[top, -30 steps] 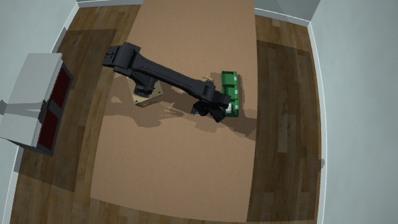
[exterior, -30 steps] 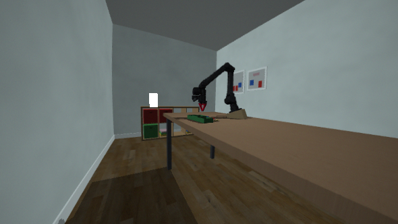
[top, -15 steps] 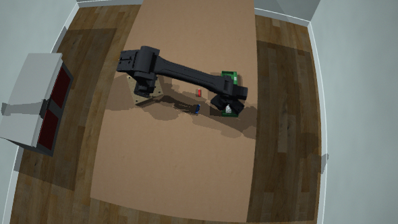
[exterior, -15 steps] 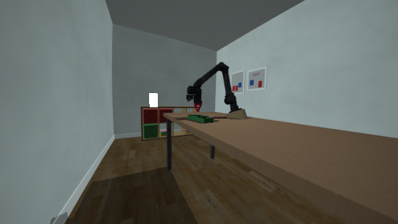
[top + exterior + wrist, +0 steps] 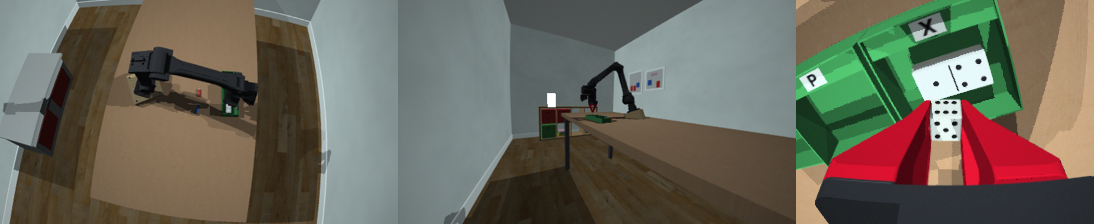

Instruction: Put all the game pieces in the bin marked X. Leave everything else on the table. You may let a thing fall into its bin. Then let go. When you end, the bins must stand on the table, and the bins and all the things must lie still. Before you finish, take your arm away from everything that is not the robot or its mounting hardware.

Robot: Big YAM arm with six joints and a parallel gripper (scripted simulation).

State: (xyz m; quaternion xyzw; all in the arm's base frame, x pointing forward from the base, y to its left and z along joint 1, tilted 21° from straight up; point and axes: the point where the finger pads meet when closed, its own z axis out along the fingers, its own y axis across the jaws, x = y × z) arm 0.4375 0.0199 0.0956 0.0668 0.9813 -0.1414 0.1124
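Right now the white domino-like piece is 50 mm below my hand and 10 mm to the right of it. Round my hand: green bin 80 mm to the left, 50 mm below, 10 mm behind; then white die right at my hand; then blue cylinder 150 mm behind, 60 mm below, 40 mm to the right.
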